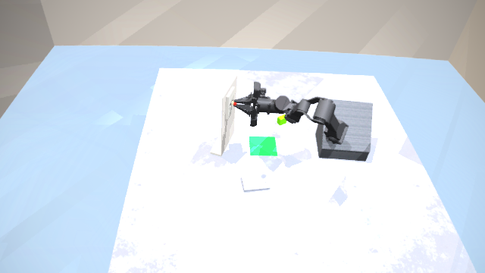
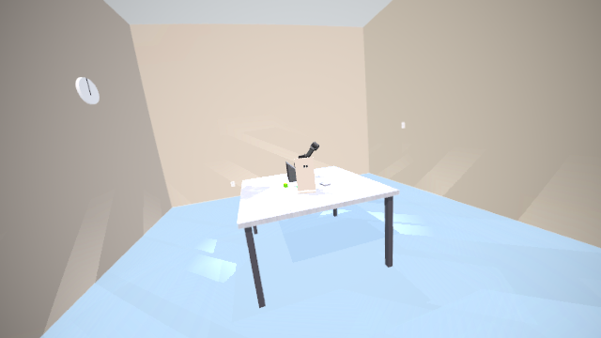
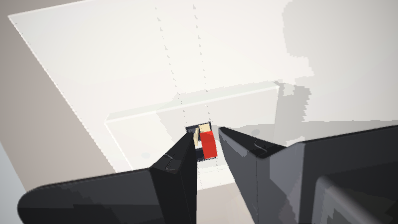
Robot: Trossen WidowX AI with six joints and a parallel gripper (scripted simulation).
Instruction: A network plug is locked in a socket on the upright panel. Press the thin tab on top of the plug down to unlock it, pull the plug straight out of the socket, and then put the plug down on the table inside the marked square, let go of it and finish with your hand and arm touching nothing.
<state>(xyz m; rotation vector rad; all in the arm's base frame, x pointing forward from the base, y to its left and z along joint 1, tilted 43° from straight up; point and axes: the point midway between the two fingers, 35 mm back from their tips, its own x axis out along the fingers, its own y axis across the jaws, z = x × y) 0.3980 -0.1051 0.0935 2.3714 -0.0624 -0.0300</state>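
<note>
The network plug lies 10 mm ahead of my gripper tip. The rest, counted from my gripper tip: upright panel (30 mm ahead, 90 mm below); then marked square (140 mm behind, 240 mm below).
</note>
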